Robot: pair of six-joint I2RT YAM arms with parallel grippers.
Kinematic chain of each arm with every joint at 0, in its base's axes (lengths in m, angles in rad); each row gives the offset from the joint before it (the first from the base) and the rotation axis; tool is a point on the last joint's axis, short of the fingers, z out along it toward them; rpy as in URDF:
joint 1: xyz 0 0 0.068 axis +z
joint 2: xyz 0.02 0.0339 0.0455 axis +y
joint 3: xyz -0.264 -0.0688 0 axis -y
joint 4: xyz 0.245 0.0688 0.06 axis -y
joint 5: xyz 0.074 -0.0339 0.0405 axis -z
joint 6: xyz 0.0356 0 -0.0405 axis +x
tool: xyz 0 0 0 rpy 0 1.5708 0
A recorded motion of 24 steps. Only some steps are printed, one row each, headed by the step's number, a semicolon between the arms.
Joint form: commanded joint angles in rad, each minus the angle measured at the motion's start. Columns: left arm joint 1, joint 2, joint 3, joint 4, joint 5, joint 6; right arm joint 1, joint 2, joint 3, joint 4, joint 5, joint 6.
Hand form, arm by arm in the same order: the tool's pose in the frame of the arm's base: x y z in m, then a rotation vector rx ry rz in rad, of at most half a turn. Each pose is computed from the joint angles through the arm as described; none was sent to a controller.
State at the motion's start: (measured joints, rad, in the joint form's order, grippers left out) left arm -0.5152 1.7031 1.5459 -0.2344 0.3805 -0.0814; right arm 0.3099 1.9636 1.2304 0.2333 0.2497 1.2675
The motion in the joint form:
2: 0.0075 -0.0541 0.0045 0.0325 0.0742 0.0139; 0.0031 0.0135 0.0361 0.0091 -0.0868 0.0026
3: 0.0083 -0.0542 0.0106 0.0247 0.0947 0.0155; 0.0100 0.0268 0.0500 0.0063 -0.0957 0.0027
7: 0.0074 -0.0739 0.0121 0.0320 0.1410 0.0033; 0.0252 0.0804 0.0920 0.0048 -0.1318 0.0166
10: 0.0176 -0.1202 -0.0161 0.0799 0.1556 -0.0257; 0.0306 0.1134 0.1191 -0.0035 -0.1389 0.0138
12: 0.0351 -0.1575 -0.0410 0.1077 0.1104 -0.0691; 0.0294 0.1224 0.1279 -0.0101 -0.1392 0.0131
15: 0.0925 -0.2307 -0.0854 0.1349 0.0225 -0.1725; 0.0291 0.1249 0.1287 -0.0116 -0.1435 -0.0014
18: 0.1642 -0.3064 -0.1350 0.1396 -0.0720 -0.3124; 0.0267 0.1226 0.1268 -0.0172 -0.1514 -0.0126
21: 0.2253 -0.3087 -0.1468 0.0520 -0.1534 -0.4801; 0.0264 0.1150 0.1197 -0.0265 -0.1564 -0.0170
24: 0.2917 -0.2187 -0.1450 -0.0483 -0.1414 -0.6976; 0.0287 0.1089 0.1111 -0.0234 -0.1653 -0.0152
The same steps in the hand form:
2: 0.3346 -0.2040 0.3809 0.7288 1.7781 -0.8163; 0.4266 0.1320 0.1924 1.0767 1.8431 0.8103
3: 0.3339 -0.2040 0.3824 0.7436 1.7744 -0.8337; 0.4287 0.1363 0.1909 1.0682 1.8551 0.8208
7: 0.3278 -0.2027 0.3911 0.7652 1.7395 -0.8835; 0.4365 0.1476 0.1809 1.0597 1.8937 0.8607
10: 0.3194 -0.1942 0.4028 0.7412 1.6845 -0.9050; 0.4415 0.1522 0.1741 1.0546 1.9151 0.8586
12: 0.3156 -0.1832 0.4098 0.6574 1.6777 -0.8818; 0.4433 0.1523 0.1722 1.0574 1.9206 0.8530
15: 0.3097 -0.1546 0.4214 0.4572 1.6840 -0.8403; 0.4435 0.1524 0.1712 1.0420 1.9312 0.8464
18: 0.3024 -0.1222 0.4283 0.2069 1.7004 -0.8147; 0.4430 0.1513 0.1711 1.0312 1.9431 0.8425
21: 0.3095 -0.1007 0.4153 -0.0739 1.8148 -0.8123; 0.4410 0.1507 0.1713 1.0281 1.9551 0.8384
24: 0.3372 -0.0853 0.3770 -0.3947 1.9947 -0.8830; 0.4390 0.1514 0.1716 1.0241 1.9609 0.8492

